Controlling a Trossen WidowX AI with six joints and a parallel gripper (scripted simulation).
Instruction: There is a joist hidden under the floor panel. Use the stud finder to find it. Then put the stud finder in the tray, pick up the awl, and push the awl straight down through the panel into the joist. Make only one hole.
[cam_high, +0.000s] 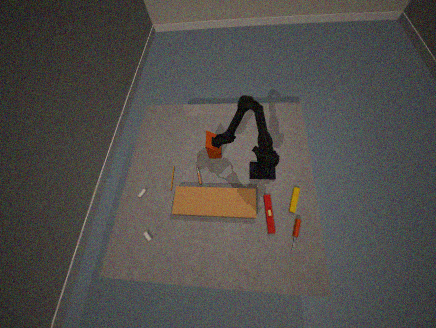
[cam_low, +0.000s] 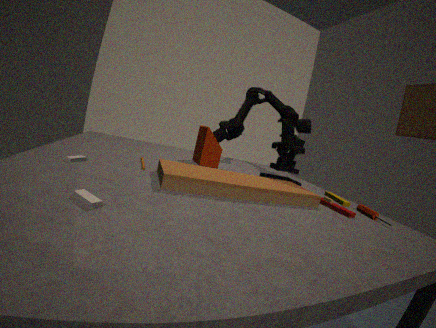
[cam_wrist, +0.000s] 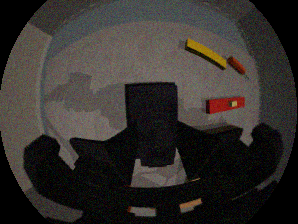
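Now: the black tray 70 mm below my gripper tip and 10 mm to the right of it. Round my gripper tip: dark stud finder (20 mm to the right, 20 mm above); then red bar (280 mm ahead, 70 mm below, 10 mm to the left); then yellow bar (200 mm ahead, 170 mm to the left, 80 mm below).
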